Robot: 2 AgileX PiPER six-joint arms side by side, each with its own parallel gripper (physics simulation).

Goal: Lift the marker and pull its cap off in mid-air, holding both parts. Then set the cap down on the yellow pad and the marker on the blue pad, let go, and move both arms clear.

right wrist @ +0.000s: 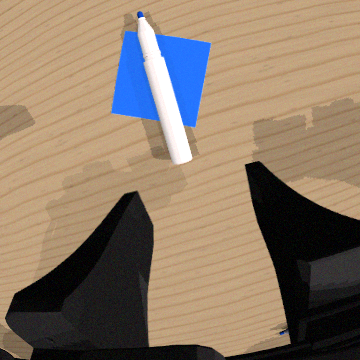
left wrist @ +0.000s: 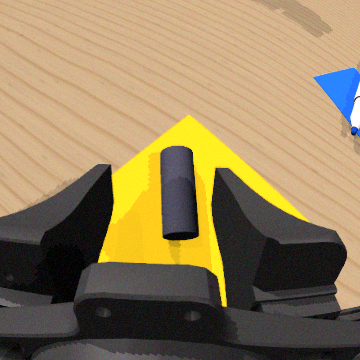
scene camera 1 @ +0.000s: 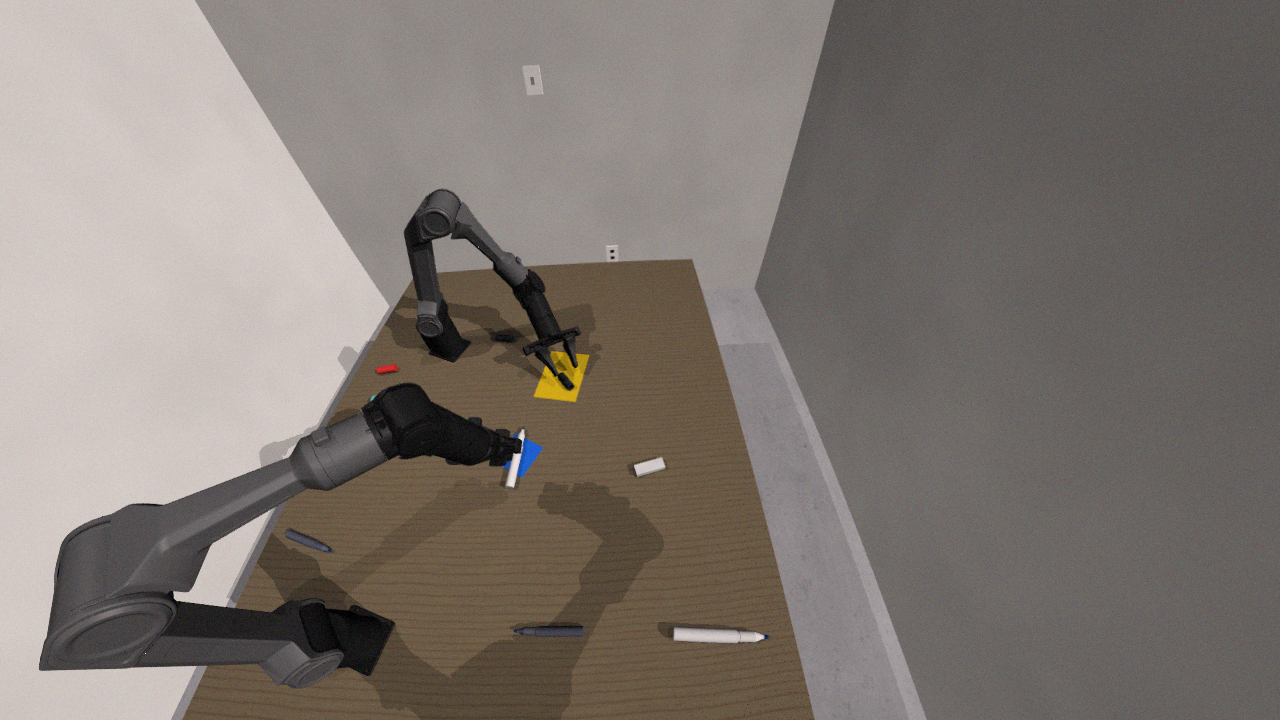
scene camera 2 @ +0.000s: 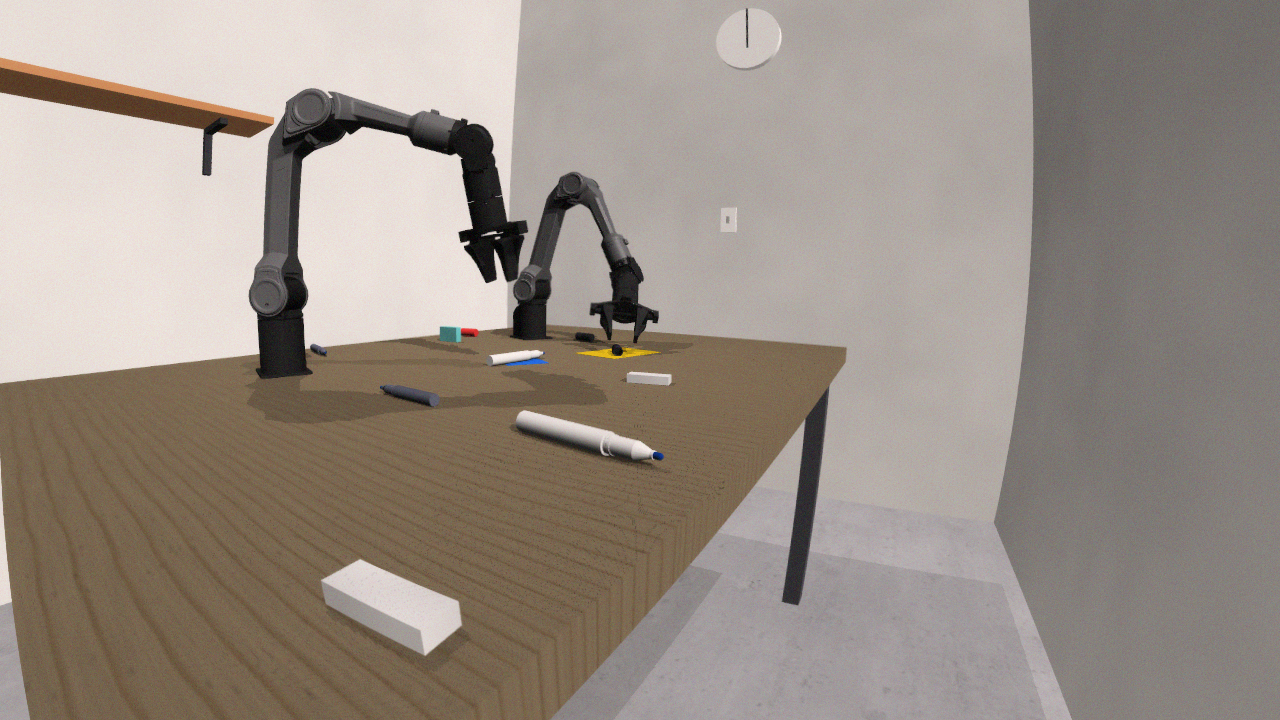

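The dark cap (scene camera 1: 564, 381) (scene camera 2: 616, 350) (left wrist: 179, 192) lies on its side on the yellow pad (scene camera 1: 547, 391) (scene camera 2: 642, 351) (left wrist: 189, 130). My left gripper (scene camera 1: 565, 368) (scene camera 2: 623, 340) (left wrist: 162, 184) is open just above it, with a gap between the cap and each finger. The white marker (scene camera 1: 513, 465) (scene camera 2: 512, 358) (left wrist: 356, 112) (right wrist: 166, 105), blue tip bare, lies across the blue pad (scene camera 1: 529, 458) (scene camera 2: 532, 361) (left wrist: 340, 85) (right wrist: 192, 65), both ends past its edges. My right gripper (scene camera 2: 503, 280) (right wrist: 195, 196) is open and empty, high above the table. In scene camera 1 its arm partly covers the blue pad.
A white block (scene camera 1: 649, 466) (scene camera 2: 648, 378), another white marker (scene camera 1: 716, 634) (scene camera 2: 581, 436) and dark pens (scene camera 1: 308, 540) (scene camera 1: 550, 631) lie on the table. A red piece (scene camera 1: 386, 368) (scene camera 2: 469, 332) and a teal block (scene camera 2: 450, 334) lie behind. A second white block (scene camera 2: 391, 606) is at the front.
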